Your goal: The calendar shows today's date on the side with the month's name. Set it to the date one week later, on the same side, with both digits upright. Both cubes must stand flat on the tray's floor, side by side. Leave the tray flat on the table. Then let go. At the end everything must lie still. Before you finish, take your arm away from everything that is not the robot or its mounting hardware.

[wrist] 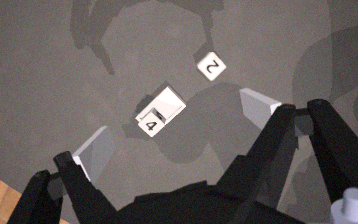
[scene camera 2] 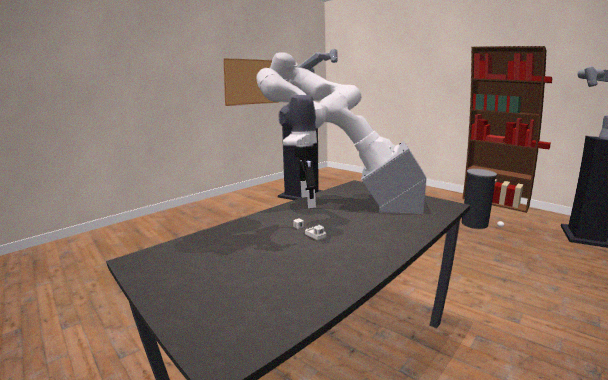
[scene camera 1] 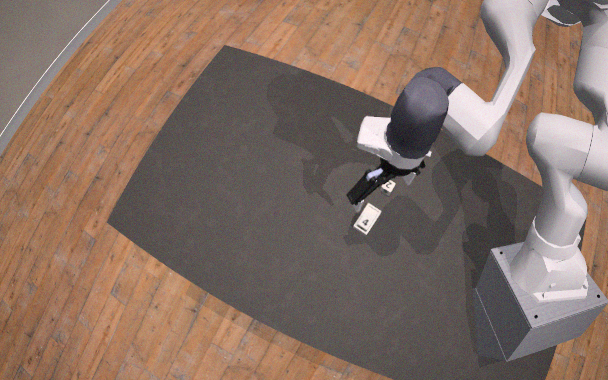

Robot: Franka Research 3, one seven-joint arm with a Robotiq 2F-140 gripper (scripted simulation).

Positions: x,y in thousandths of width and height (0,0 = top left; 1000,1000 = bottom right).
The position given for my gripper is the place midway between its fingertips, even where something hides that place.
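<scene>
My gripper (scene camera 1: 627,509) is there, and you'd find it in the wrist view too, that's the gripper (wrist: 490,538). There's also a white tray (wrist: 471,462) that I can see.
</scene>
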